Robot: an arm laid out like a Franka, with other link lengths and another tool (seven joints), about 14 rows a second.
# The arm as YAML. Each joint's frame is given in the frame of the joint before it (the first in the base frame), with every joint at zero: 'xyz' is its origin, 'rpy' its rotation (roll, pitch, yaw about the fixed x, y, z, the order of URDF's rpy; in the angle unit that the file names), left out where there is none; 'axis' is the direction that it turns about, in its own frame. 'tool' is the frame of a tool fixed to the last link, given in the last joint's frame.
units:
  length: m
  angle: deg
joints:
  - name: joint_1
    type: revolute
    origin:
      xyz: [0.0, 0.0, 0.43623]
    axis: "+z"
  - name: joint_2
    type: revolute
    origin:
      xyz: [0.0, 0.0, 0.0]
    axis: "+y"
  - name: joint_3
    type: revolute
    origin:
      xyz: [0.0, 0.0, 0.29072]
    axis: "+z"
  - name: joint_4
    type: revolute
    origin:
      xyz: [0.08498, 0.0, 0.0]
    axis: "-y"
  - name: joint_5
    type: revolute
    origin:
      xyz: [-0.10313, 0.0, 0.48]
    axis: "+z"
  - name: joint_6
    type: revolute
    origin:
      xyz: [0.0, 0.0, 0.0]
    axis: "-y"
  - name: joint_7
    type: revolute
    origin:
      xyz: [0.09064, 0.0, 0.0]
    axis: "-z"
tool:
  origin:
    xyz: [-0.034, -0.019, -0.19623]
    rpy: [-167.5, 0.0, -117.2]
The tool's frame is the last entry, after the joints.
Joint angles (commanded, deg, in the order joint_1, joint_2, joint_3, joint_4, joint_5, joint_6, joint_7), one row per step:
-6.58 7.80 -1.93 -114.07 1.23 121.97 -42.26
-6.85 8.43 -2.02 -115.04 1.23 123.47 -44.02
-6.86 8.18 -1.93 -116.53 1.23 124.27 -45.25
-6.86 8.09 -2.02 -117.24 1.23 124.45 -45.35
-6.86 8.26 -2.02 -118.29 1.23 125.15 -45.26
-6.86 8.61 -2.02 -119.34 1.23 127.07 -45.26
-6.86 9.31 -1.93 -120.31 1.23 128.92 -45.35
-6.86 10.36 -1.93 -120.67 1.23 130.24 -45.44
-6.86 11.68 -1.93 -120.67 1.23 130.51 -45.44
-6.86 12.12 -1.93 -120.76 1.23 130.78 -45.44
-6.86 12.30 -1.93 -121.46 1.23 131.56 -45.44
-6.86 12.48 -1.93 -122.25 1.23 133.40 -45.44
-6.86 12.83 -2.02 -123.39 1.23 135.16 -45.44
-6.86 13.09 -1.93 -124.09 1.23 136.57 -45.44
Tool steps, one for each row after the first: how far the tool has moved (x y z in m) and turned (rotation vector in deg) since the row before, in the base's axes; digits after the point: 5 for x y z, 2 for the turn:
-0.00192 -0.00448 -0.01431 -0.04 0.08 1.38
-0.00569 0.00148 -0.00993 0.08 0.42 1.29
-0.00413 -0.00047 -0.00528 0.06 0.43 0.01
-0.00522 0.00073 -0.01061 0.06 0.52 -0.10
-0.00164 0.00006 -0.01092 -0.12 -0.51 -0.03
-0.00220 0.00115 -0.01411 -0.06 -0.17 0.15
-0.00101 -0.00006 -0.01317 -0.04 0.10 0.07
-0.00300 0.00031 -0.01438 0.11 1.04 0.00
-0.00116 0.00011 -0.00533 0.02 0.26 0.00
-0.00340 0.00041 -0.00702 0.00 0.10 -0.01
-0.00060 -0.00009 -0.00635 -0.17 -0.85 -0.02
-0.00467 -0.00056 -0.01116 -0.10 -0.26 -0.11
-0.00172 0.00115 -0.00684 -0.08 -0.44 0.07

